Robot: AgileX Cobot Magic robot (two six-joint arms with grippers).
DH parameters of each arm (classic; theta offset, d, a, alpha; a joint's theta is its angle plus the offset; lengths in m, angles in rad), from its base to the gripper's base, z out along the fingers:
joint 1: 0 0.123 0 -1.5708
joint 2: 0.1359 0 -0.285 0
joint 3: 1.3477 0 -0.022 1.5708
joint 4: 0 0.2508 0 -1.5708
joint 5: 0 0 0.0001 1.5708
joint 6: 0 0.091 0 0
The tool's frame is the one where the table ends.
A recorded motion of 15 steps. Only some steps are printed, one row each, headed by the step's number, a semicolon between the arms.
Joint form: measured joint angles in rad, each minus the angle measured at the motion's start. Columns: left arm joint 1, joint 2, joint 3, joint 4, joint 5, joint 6; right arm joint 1, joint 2, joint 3, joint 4, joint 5, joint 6.
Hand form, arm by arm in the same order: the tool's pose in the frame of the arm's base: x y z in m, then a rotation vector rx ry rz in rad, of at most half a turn. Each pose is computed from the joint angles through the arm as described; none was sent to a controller.
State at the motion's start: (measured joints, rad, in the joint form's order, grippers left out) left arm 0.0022 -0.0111 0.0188 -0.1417 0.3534 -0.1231; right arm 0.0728 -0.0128 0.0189 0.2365 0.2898 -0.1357
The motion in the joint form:
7: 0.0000 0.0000 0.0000 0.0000 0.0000 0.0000; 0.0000 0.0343 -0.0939 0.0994 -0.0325 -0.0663
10: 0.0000 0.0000 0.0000 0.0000 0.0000 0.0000; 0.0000 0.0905 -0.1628 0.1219 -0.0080 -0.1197
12: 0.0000 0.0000 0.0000 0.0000 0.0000 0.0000; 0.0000 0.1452 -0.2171 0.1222 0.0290 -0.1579
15: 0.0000 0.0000 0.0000 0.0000 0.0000 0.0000; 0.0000 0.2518 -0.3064 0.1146 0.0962 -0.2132
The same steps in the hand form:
7: 0.0530 -0.0043 0.1759 -0.2038 1.8356 -0.2226; 0.0532 0.0116 0.2152 -0.0209 1.6777 0.2184
10: 0.0530 -0.0043 0.1759 -0.2038 1.8356 -0.2226; 0.0552 0.0130 0.2333 -0.0592 1.6847 0.2045
12: 0.0530 -0.0043 0.1759 -0.2038 1.8356 -0.2226; 0.0583 0.0143 0.2452 -0.1028 1.7170 0.1845
15: 0.0530 -0.0043 0.1759 -0.2038 1.8356 -0.2226; 0.0671 0.0167 0.2625 -0.1777 1.7915 0.1533

